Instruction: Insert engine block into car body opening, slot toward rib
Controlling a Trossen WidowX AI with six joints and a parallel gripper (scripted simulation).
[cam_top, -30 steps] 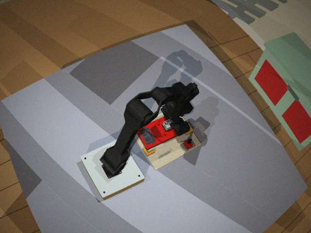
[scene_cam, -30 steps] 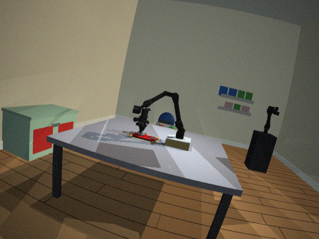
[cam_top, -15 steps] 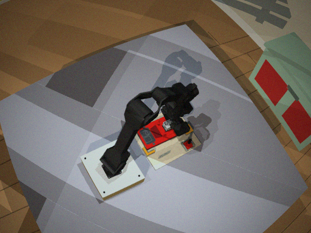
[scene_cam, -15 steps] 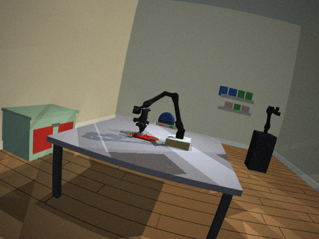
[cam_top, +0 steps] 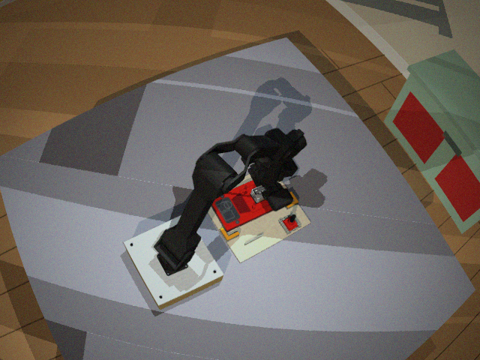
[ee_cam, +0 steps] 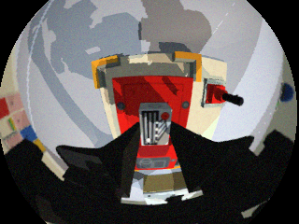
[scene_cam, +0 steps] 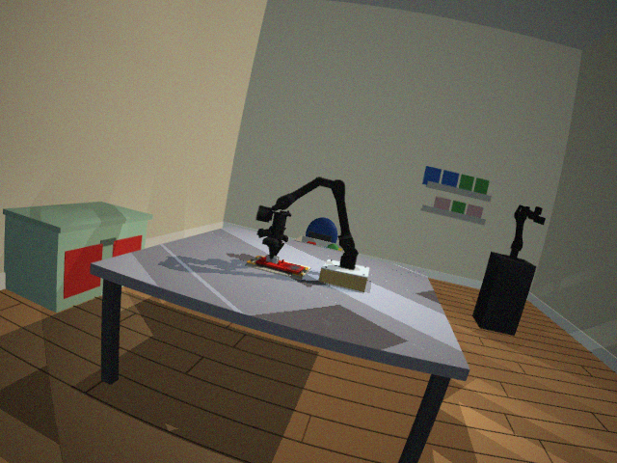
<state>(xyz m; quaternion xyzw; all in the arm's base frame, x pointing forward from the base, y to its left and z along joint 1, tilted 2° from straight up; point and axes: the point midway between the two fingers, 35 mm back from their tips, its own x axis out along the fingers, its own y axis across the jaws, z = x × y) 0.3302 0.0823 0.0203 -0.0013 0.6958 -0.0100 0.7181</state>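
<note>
My gripper tip is 1 cm above the grey engine block. The rest, counted from my gripper tip: grey strip 3 cm behind, 2 cm to the right, 3 cm below.
</note>
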